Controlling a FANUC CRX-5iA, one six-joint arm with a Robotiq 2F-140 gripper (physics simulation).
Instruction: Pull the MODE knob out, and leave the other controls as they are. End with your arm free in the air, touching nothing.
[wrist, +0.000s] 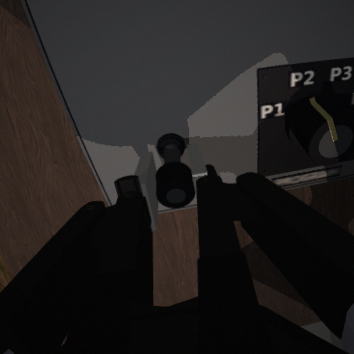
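Note:
The MODE knob, a black round-headed knob on a narrower stem with a dark collar at its base, stands near the panel's lower edge, at the middle of the wrist view. My gripper is shut on it, with one light grey fingertip pad on its left side and the other on its right. The knob's head shows between the pads. Its label is hidden. How far the knob stands out from the panel is hard to tell in the dim light.
A black rotary selector with a yellow pointer line sits on a dark plate marked P1, P2 and P3, to the right of my gripper. The grey panel ends at left and below, with wooden surface beyond.

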